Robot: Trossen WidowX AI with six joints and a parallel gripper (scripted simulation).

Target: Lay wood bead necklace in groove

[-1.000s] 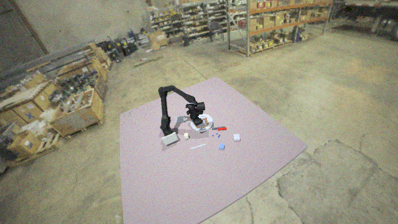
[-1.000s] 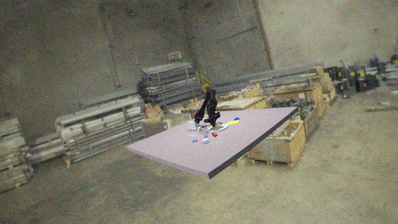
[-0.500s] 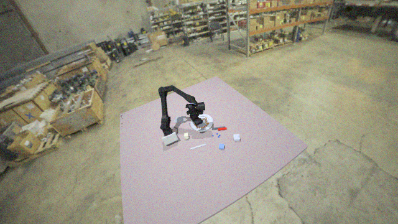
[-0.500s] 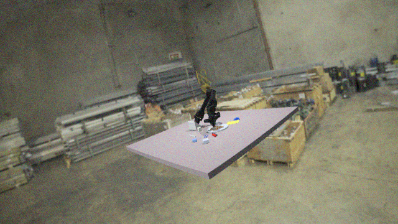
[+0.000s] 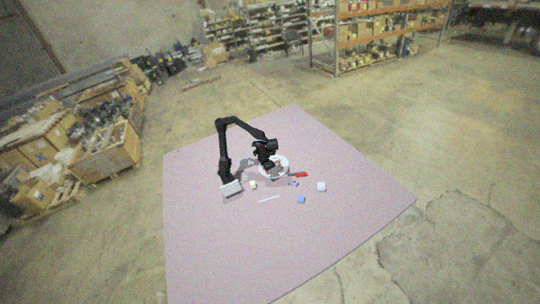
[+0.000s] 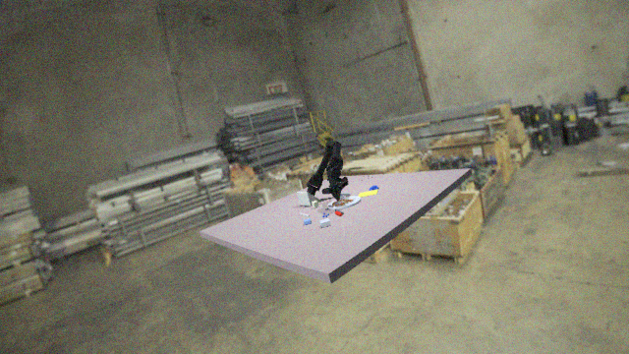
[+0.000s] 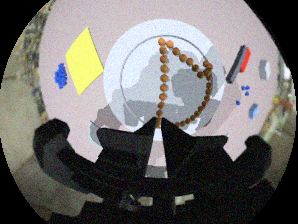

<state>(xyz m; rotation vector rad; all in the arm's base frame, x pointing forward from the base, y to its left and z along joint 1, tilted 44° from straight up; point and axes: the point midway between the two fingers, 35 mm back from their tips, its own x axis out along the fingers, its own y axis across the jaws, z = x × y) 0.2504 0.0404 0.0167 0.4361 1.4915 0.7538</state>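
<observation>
Now: the cream cube 11 cm behind my gripper tip and 10 cm to the right of it. The rest, counted from my gripper tip: red-handled tool (17 cm ahead, 14 cm to the right, 1 cm below); then grey plate (12 cm behind, 14 cm to the left, 1 cm below); then yellow sheet (8 cm ahead, 18 cm to the left, 1 cm below).
</observation>
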